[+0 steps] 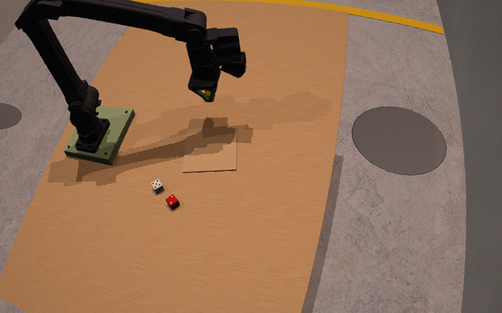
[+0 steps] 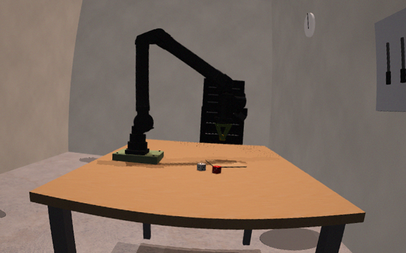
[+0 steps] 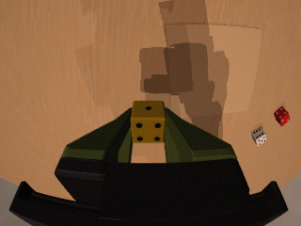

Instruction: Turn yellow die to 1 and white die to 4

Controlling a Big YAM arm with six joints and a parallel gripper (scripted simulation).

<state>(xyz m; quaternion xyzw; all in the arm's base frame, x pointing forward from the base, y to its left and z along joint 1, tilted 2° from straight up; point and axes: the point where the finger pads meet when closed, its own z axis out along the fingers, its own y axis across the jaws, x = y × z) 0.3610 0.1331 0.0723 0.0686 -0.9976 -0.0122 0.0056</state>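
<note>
The tan mat is 2 cm ahead of my hand, 10 cm to the right of it and 10 cm below it. Round my hand: yellow die right at my hand; red die 3 cm behind, 28 cm to the right, 9 cm below; white die 8 cm behind, 24 cm to the right, 9 cm below.
</note>
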